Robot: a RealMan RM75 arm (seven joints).
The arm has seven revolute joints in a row. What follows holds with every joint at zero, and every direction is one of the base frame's. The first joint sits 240.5 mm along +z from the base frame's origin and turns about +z. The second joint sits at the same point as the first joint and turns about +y. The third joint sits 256 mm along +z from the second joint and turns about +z. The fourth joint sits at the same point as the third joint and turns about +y. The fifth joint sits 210 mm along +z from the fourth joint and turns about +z. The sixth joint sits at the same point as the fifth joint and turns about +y. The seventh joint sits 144 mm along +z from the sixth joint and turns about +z. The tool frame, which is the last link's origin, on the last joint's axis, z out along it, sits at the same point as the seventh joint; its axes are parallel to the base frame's.
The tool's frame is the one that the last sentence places.
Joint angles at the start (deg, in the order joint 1, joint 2, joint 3, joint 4, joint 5, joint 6, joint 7):
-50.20 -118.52 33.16 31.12 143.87 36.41 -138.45
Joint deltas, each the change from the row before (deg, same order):
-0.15 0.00 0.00 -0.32 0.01 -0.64 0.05
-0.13 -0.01 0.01 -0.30 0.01 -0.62 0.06
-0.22 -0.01 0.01 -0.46 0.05 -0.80 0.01
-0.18 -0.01 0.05 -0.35 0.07 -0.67 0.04
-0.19 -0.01 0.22 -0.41 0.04 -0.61 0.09
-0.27 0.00 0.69 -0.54 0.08 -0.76 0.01
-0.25 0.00 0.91 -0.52 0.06 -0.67 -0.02
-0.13 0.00 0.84 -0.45 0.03 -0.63 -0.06
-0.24 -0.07 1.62 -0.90 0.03 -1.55 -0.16
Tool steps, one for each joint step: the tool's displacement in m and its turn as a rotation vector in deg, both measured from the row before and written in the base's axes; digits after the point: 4 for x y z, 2 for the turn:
0.0001 0.0008 -0.0003 0.31 0.19 0.06
0.0000 0.0007 -0.0004 0.29 0.20 0.05
0.0002 0.0009 -0.0008 0.32 0.22 0.09
0.0002 0.0008 -0.0006 0.25 0.28 0.02
0.0005 0.0006 -0.0012 0.05 0.36 -0.08
0.0014 0.0009 -0.0022 -0.16 0.69 -0.26
0.0016 0.0007 -0.0026 -0.33 0.77 -0.35
0.0007 0.0003 -0.0022 -0.24 0.68 -0.21
0.0011 0.0005 -0.0042 -0.20 1.33 -0.35

